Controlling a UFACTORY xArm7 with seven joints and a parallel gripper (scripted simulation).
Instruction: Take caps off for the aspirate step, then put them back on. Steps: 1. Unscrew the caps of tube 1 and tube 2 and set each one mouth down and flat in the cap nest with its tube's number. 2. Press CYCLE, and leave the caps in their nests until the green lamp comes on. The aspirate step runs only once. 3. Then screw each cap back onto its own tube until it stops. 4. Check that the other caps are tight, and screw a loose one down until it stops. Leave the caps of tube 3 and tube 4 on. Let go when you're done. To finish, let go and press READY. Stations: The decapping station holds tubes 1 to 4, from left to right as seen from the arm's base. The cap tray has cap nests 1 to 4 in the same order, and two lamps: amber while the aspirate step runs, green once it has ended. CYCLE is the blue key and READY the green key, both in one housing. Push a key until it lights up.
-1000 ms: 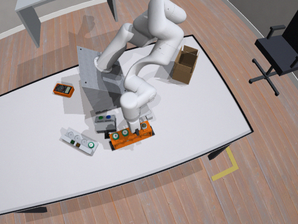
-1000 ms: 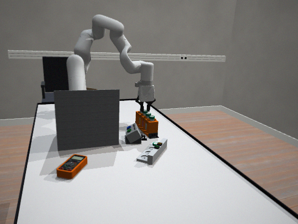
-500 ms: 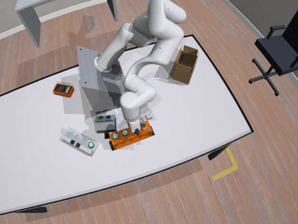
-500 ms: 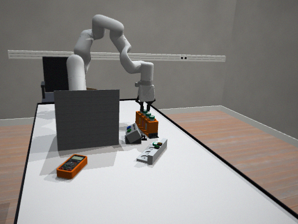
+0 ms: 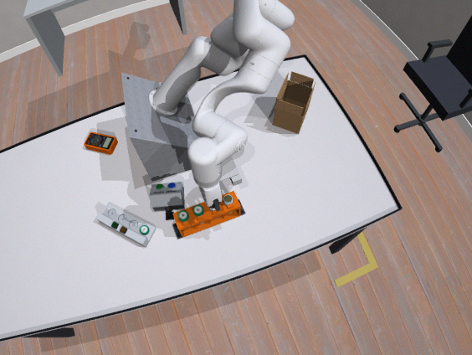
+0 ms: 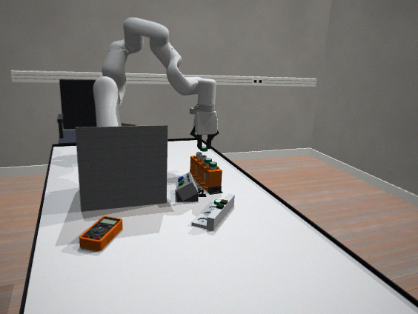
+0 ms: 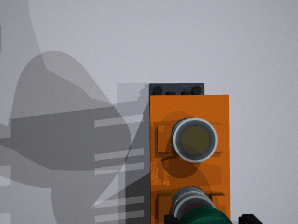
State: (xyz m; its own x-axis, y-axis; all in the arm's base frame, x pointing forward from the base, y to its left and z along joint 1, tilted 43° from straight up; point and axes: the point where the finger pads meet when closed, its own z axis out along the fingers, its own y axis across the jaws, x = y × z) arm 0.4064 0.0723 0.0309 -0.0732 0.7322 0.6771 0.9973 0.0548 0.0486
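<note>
My gripper is now 140 mm past the blue key, 120 mm to the left of it and 110 mm above it. The rest, counted from my hand: orange multimeter 460 mm behind, 390 mm to the right, 160 mm below; green key 160 mm to the right, 150 mm behind, 110 mm below; grey key housing 140 mm to the right, 130 mm behind, 120 mm below.
</note>
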